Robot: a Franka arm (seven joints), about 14 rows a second.
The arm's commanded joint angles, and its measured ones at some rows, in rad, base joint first. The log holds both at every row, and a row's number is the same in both.
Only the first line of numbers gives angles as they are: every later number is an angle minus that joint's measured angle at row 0.
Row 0, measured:
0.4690 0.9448 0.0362 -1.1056 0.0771 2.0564 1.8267
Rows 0 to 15, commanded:
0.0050 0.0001 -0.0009 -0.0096 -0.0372 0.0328 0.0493
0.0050 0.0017 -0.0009 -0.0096 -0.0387 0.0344 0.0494
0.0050 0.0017 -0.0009 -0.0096 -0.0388 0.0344 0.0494
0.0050 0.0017 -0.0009 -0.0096 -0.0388 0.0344 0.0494
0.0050 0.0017 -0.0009 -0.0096 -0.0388 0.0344 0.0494
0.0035 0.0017 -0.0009 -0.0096 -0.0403 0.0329 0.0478
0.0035 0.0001 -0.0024 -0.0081 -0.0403 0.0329 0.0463
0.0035 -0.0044 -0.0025 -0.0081 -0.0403 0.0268 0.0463
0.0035 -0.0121 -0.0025 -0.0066 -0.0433 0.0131 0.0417
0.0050 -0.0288 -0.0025 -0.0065 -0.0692 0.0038 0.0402
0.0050 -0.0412 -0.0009 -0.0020 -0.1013 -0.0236 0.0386
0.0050 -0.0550 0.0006 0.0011 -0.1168 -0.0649 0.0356
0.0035 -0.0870 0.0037 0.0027 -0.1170 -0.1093 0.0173
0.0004 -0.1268 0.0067 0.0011 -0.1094 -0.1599 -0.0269
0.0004 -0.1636 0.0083 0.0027 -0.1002 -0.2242 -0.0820
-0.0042 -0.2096 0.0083 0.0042 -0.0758 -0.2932 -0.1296
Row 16, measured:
0.0018 -0.0945 0.0027 0.0289 -0.0934 -0.1724 -0.0489
